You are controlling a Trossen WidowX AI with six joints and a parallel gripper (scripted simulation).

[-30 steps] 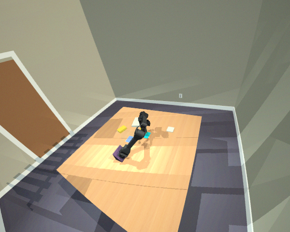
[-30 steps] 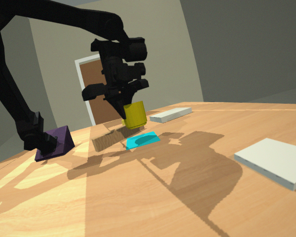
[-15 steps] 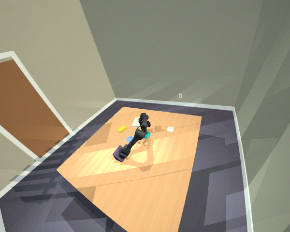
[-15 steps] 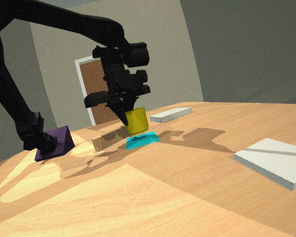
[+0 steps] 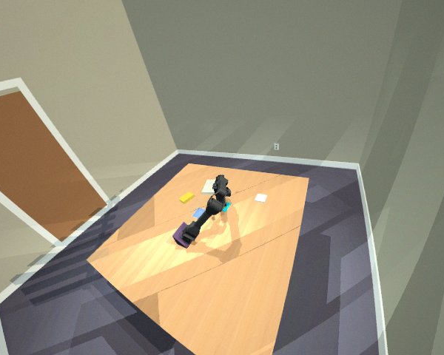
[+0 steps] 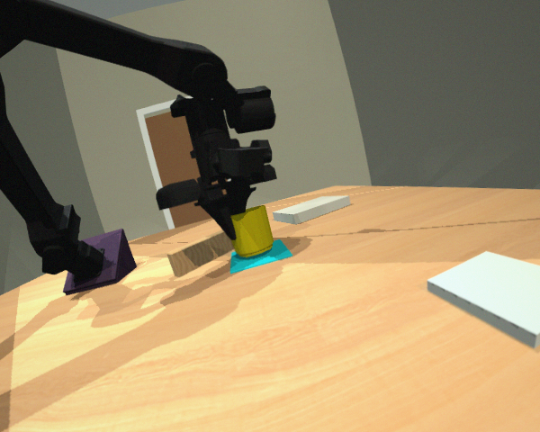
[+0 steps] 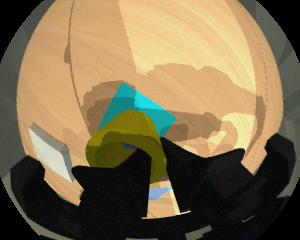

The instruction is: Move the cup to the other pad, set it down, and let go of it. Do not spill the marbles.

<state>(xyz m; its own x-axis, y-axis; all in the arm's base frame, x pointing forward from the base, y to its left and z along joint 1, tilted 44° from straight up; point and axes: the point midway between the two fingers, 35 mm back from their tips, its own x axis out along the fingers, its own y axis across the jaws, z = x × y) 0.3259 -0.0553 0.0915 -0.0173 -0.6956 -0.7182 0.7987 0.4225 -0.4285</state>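
The yellow cup is 20 mm ahead of my gripper tip and 20 mm to the left of it. Round my gripper tip: long white slab (200 mm ahead, 230 mm to the left, 30 mm below); light blue pad (100 mm behind, 160 mm to the left, 50 mm below); cyan pad (30 mm ahead, 10 mm to the left, 50 mm below).
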